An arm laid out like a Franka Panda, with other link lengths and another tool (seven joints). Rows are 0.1 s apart.
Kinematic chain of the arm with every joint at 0, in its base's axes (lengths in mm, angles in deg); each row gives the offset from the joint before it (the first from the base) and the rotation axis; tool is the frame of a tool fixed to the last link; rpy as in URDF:
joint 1: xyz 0 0 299.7 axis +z
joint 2: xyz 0 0 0 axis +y
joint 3: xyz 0 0 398.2 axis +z
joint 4: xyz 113.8 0 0 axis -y
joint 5: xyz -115.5 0 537.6 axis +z
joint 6: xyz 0 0 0 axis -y
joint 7: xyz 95.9 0 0 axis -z
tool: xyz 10 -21 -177.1 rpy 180 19.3 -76
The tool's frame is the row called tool.
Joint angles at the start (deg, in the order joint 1, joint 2, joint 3, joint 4, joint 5, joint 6, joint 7):
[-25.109 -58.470 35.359 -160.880 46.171 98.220 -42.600]
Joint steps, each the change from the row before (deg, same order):
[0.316 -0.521 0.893 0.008 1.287 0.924 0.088]
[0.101 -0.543 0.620 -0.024 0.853 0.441 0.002]
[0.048 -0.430 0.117 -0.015 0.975 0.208 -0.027]
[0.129 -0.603 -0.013 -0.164 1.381 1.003 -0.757]
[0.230 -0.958 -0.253 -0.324 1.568 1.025 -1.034]
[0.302 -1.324 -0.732 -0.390 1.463 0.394 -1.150]
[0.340 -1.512 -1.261 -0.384 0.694 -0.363 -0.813]
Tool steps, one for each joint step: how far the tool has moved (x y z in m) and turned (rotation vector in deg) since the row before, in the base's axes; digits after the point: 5 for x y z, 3 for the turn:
[0.00197 0.00843 0.00136 0.020 -1.272 0.121]
[0.00065 0.00509 0.00128 -0.033 -0.842 0.068]
[0.00070 0.00313 0.00264 0.591 -0.746 -0.176]
[0.00268 0.00240 0.00448 0.781 -1.856 0.133]
[0.00184 0.00167 0.00634 0.973 -2.283 0.232]
[-0.00063 0.00055 0.00891 1.265 -2.200 0.383]
[-0.00358 -0.00196 0.01045 1.135 -1.635 0.333]

